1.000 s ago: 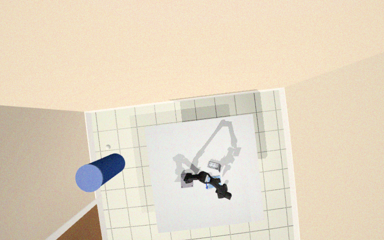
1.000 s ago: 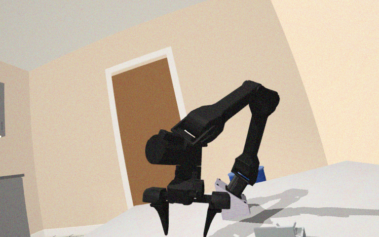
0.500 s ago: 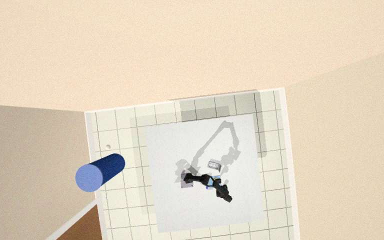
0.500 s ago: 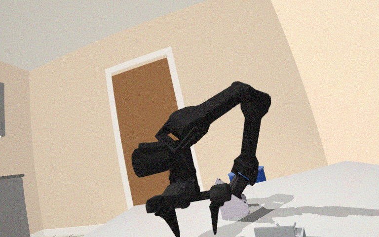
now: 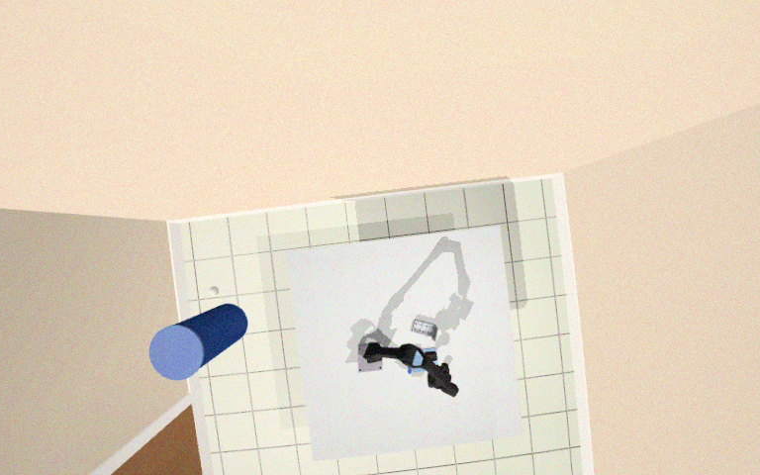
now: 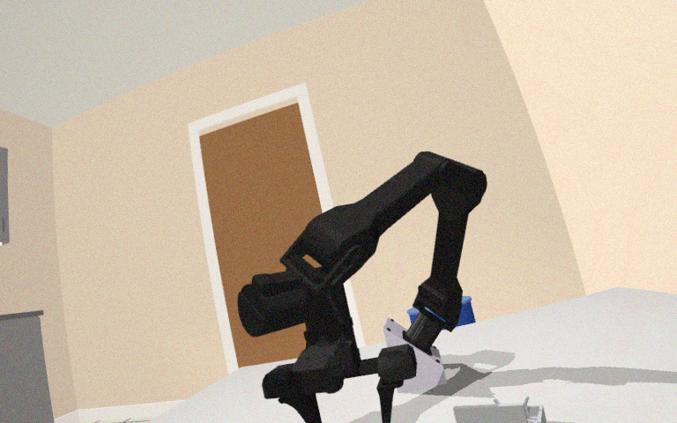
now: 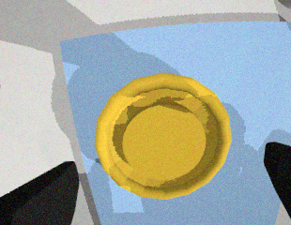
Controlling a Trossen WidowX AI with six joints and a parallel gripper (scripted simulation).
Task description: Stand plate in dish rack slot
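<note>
The yellow plate is 30 mm below my gripper tip. Round my gripper tip: dark blue spoon: 120 mm behind, 50 mm to the right, 40 mm below; then light blue mat: 20 mm behind, 10 mm to the right, 40 mm below; then white cup: 80 mm ahead, 90 mm to the right, 20 mm below.
</note>
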